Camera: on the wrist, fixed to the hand. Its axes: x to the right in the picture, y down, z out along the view.
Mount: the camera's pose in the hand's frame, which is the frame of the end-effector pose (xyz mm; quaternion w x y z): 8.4 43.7 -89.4 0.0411 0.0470 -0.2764 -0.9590
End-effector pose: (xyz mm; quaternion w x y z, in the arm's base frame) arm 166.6 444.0 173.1 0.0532 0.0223 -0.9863 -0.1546
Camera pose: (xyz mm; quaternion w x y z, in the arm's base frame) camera 167.1 458.0 272.0 0.4197 -0.9066 0.0411 0.0172
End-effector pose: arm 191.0 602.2 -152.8 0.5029 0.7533 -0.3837 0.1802
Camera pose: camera 173.4 670.2 -81.8 0.0520 0.4724 0.5761 -0.6650
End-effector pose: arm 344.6 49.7 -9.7 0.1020 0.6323 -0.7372 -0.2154
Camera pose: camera 342.1 29.3 88.0 0.4358 -0.6782 -0.5377 0.2468
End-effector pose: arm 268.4 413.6 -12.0 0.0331 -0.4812 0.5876 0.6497
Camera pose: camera 289.7 324.7 28.1 0.8094 -0.4022 -0.4159 0.1003
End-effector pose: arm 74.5 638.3 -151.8 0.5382 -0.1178 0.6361 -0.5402
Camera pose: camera 17.5 699.2 -206.6 0.3146 0.7389 0.2610 0.5357
